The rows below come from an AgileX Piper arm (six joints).
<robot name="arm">
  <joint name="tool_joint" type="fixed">
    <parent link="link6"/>
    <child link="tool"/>
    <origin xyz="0 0 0"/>
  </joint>
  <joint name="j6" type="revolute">
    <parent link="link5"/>
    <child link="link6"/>
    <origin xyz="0 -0.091 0" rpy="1.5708 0 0"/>
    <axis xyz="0 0 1"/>
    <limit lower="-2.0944" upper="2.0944"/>
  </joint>
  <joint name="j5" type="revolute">
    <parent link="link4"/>
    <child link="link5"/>
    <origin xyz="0 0 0" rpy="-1.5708 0 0"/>
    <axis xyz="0 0 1"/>
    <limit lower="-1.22" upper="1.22"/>
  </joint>
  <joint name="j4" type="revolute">
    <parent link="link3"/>
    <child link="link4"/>
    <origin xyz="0.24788 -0.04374 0" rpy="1.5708 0 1.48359"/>
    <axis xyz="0 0 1"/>
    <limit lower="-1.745" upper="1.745"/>
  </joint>
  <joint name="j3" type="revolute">
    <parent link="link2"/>
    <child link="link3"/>
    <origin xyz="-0.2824 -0.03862 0"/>
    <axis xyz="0 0 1"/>
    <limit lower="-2.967" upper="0"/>
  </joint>
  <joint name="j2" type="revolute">
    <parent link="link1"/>
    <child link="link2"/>
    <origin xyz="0 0 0" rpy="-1.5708 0 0"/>
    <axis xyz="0 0 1"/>
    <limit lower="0" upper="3.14"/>
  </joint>
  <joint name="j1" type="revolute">
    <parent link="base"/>
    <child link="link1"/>
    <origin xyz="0 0 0.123"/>
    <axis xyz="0 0 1"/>
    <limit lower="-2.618" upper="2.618"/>
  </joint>
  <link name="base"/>
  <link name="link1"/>
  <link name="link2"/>
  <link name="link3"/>
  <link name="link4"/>
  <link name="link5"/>
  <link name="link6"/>
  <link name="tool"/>
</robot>
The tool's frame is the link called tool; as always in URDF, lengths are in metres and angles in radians.
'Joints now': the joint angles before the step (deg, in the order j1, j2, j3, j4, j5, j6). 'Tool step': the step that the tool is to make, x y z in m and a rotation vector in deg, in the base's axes. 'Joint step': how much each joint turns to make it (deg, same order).
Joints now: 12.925 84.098 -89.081 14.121 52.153 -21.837
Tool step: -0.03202 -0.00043 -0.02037 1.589 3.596 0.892
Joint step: 0.827 -6.349 10.290 2.326 -0.849 0.056
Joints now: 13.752 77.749 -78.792 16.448 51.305 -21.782
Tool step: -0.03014 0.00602 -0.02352 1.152 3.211 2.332
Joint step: 2.401 -5.362 9.482 2.097 -1.315 -0.261
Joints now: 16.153 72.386 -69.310 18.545 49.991 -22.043
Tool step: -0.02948 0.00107 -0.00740 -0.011 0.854 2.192
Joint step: 2.188 -5.390 5.579 0.073 0.596 0.265
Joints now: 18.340 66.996 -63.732 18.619 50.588 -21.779
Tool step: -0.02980 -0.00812 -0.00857 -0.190 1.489 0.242
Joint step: 0.428 -6.093 5.560 -0.365 1.840 1.048
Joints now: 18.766 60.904 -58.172 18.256 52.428 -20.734
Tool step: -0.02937 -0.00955 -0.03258 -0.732 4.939 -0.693
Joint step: 0.003 -5.916 9.597 0.094 0.948 1.320
